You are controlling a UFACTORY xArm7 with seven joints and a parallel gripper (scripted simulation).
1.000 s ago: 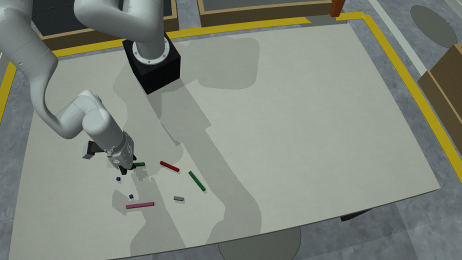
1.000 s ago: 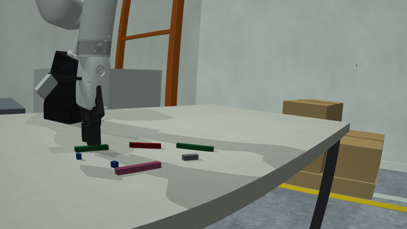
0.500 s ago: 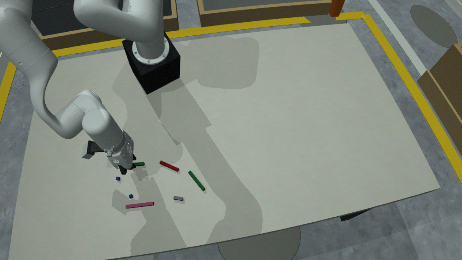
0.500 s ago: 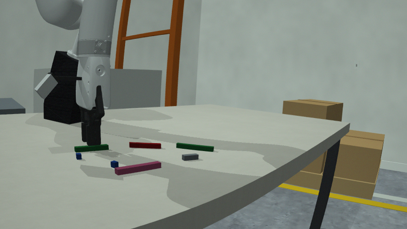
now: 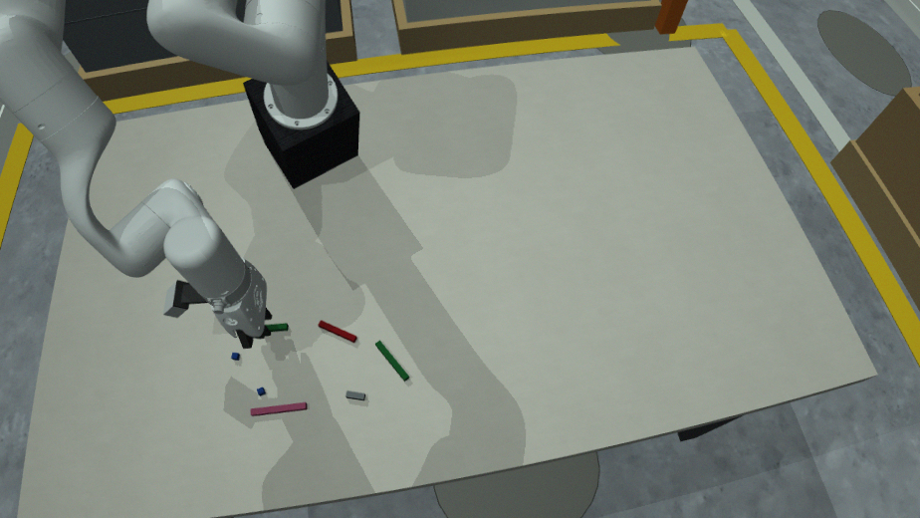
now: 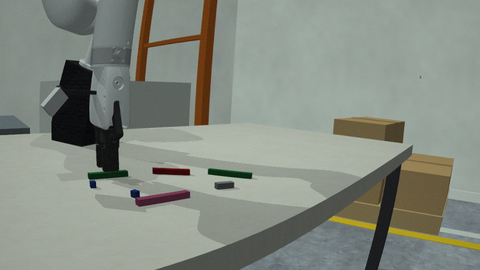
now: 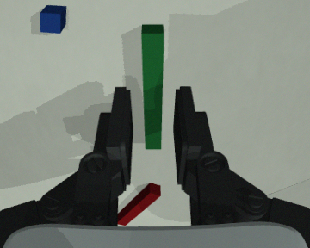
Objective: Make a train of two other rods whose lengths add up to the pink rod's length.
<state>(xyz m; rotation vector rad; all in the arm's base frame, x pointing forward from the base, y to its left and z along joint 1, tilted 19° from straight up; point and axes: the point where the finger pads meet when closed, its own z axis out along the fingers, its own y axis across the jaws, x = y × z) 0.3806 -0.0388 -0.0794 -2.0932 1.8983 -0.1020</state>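
Now: the pink rod 14 cm ahead of my hand, 5 cm to the left of it and 3 cm below it. Also, from my hand: grey rod (17 cm to the left, 11 cm ahead, 3 cm below); red rod (13 cm to the left, 3 cm below).
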